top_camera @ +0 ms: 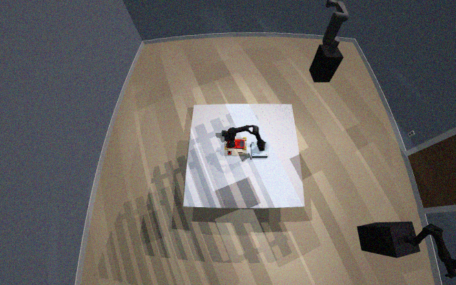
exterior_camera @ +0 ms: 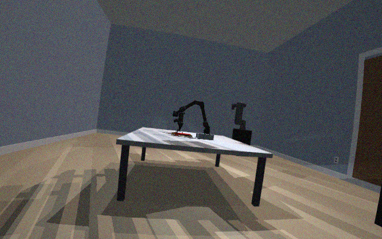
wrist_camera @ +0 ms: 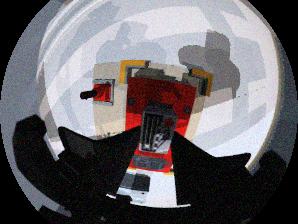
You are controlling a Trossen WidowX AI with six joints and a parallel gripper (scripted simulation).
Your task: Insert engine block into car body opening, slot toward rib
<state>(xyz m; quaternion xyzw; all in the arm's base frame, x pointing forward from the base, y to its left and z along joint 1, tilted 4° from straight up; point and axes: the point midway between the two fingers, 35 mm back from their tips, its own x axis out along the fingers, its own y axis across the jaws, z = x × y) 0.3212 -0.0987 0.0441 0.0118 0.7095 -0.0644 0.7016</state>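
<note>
Right now my gripper tip is 1 cm above the grey engine block.
</note>
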